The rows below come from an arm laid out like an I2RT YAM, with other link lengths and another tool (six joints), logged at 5 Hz.
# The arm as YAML. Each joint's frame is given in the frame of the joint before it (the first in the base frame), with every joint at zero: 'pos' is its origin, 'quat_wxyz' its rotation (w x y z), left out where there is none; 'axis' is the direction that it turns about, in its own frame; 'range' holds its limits. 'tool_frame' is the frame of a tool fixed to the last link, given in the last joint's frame.
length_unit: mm
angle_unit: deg
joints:
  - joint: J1
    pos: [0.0, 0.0, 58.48]
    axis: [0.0, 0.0, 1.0]
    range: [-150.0, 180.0]
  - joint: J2
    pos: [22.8, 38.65, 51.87]
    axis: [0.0, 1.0, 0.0]
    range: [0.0, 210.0]
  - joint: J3
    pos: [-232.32, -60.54, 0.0]
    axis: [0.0, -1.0, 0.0]
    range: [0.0, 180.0]
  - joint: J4
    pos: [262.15, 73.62, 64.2]
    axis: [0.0, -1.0, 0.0]
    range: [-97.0, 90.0]
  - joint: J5
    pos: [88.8, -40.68, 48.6]
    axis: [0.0, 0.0, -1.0]
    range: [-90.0, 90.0]
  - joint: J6
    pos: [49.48, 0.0, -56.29]
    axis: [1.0, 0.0, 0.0]
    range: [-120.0, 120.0]
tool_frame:
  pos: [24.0, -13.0, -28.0]
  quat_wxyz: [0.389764, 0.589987, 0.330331, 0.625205]
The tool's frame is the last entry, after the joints.
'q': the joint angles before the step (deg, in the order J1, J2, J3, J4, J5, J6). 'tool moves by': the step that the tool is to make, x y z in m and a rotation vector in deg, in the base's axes. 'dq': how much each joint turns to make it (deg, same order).
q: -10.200 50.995 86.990 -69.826 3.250 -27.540
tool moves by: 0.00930 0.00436 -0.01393 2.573 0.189 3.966
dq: 0.007 -0.831 -3.810 2.340 -4.679 -0.154
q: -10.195 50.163 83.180 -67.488 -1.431 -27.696
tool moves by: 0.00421 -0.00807 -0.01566 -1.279 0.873 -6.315
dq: -0.171 -0.901 -4.670 3.076 5.852 2.347
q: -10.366 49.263 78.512 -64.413 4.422 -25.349
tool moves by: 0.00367 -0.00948 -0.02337 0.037 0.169 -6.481
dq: -1.400 -1.870 -6.785 4.406 4.140 2.966
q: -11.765 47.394 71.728 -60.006 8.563 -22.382
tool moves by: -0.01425 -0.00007 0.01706 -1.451 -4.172 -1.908
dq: -0.402 -2.742 1.623 -0.044 1.562 0.374
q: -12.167 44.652 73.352 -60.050 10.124 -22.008
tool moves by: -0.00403 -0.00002 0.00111 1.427 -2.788 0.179
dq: -1.342 -1.985 -1.058 1.321 -2.326 0.984
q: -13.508 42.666 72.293 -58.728 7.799 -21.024
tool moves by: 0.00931 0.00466 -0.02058 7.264 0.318 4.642
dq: -1.836 -0.331 -3.653 1.042 -9.100 2.751
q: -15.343 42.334 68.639 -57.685 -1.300 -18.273
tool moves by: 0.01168 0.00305 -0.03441 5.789 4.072 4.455
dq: -1.020 0.760 -5.666 0.972 -7.029 0.623
